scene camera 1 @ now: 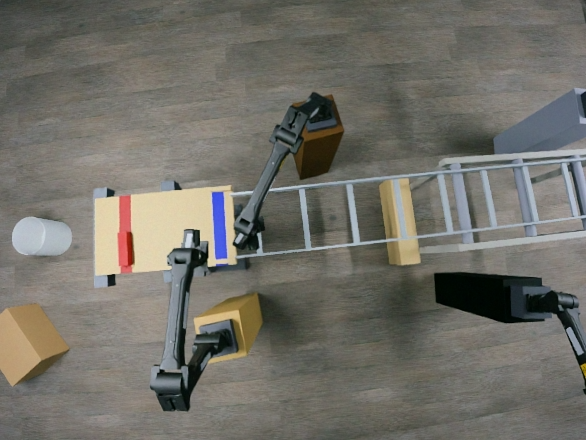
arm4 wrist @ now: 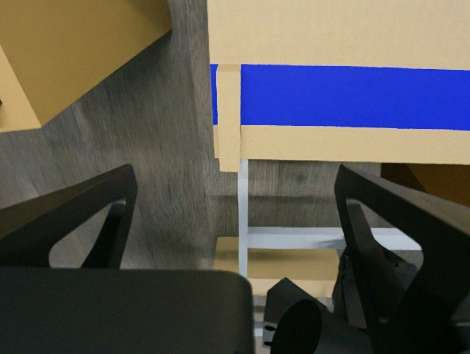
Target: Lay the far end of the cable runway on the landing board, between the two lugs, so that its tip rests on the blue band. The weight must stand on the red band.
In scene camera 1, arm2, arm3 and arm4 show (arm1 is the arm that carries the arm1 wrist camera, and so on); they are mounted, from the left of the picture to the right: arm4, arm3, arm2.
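The landing board (arm4 wrist: 330,35) (scene camera 1: 150,215) has a blue band (arm4 wrist: 350,97) (scene camera 1: 219,225). A lug (arm4 wrist: 229,115) stands at its near corner. The red weight (scene camera 1: 125,248) lies on the red band (scene camera 1: 125,212). The grey runway (arm4 wrist: 243,200) (scene camera 1: 353,212) reaches the board's right edge in the scene view; no tip shows on the blue band. Arm4's gripper (arm4 wrist: 235,172) (scene camera 1: 202,255) is open and empty, above the board's lower side. Arm3's gripper (scene camera 1: 250,241) is at the runway's end rung; its fingers are hidden. Arm2's and arm1's grippers do not show.
A wooden support (arm4 wrist: 295,262) (scene camera 1: 410,250) stands under the runway. Arm4's yellow pedestal (arm4 wrist: 90,55) (scene camera 1: 250,320) is below the board, arm3's brown pedestal (scene camera 1: 317,155) above the runway, and arm2's black pedestal (scene camera 1: 470,295) at right. A white cylinder (scene camera 1: 42,236) and a box (scene camera 1: 32,342) stand at left.
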